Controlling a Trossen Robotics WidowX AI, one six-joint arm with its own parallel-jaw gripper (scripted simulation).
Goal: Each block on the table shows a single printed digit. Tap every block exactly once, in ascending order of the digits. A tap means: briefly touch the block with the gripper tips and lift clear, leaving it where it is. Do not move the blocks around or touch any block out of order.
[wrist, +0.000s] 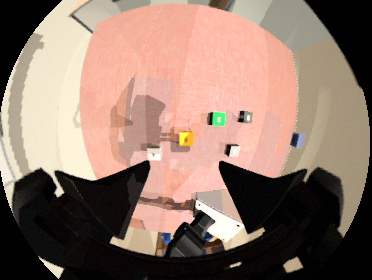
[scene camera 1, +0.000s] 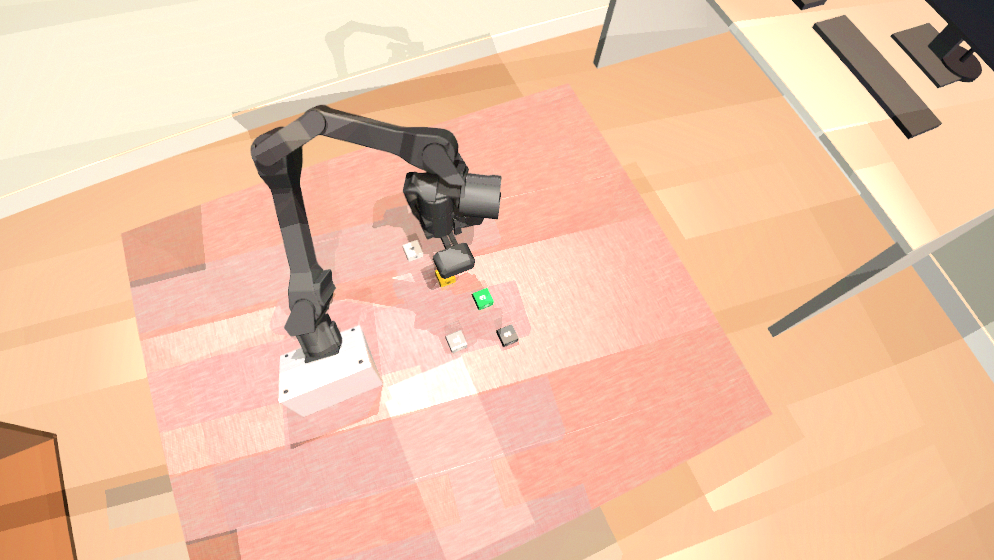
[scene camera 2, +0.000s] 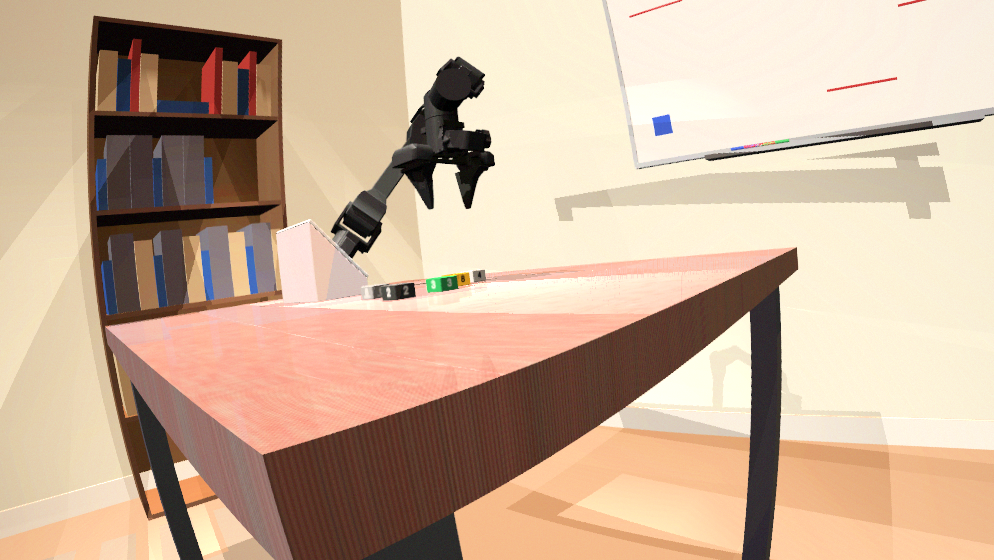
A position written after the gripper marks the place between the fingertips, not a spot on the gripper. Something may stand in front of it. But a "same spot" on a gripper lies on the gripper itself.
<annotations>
gripper: wrist; scene camera 1 439,247; scene camera 2
same spot on gripper: (scene camera 2: pixel 419 172) = (wrist: pixel 257 214)
</annotations>
